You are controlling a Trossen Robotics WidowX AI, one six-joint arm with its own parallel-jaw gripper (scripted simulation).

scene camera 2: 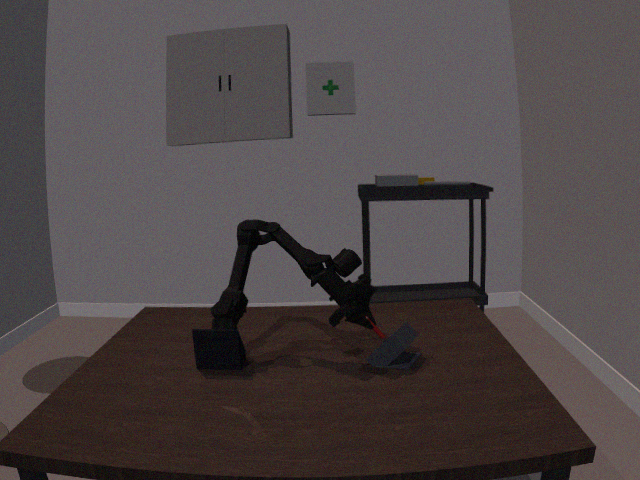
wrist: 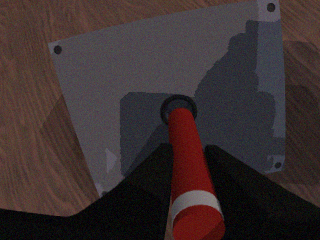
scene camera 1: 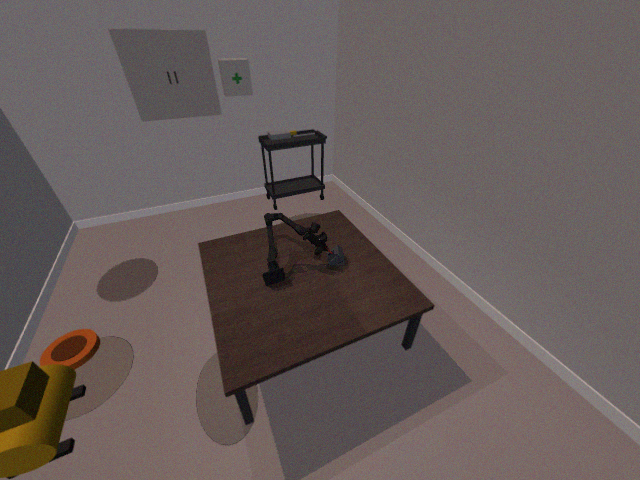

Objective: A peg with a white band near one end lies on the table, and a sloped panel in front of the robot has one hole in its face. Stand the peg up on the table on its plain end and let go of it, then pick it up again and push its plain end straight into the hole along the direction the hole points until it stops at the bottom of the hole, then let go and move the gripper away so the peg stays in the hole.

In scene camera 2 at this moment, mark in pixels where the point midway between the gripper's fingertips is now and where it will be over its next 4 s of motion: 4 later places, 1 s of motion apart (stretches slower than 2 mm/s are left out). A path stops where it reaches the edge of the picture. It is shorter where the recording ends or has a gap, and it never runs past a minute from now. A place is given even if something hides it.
My gripper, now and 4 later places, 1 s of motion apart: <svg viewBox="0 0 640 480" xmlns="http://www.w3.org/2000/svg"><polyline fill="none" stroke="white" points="374,327 376,329 380,334 381,334 372,322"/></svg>
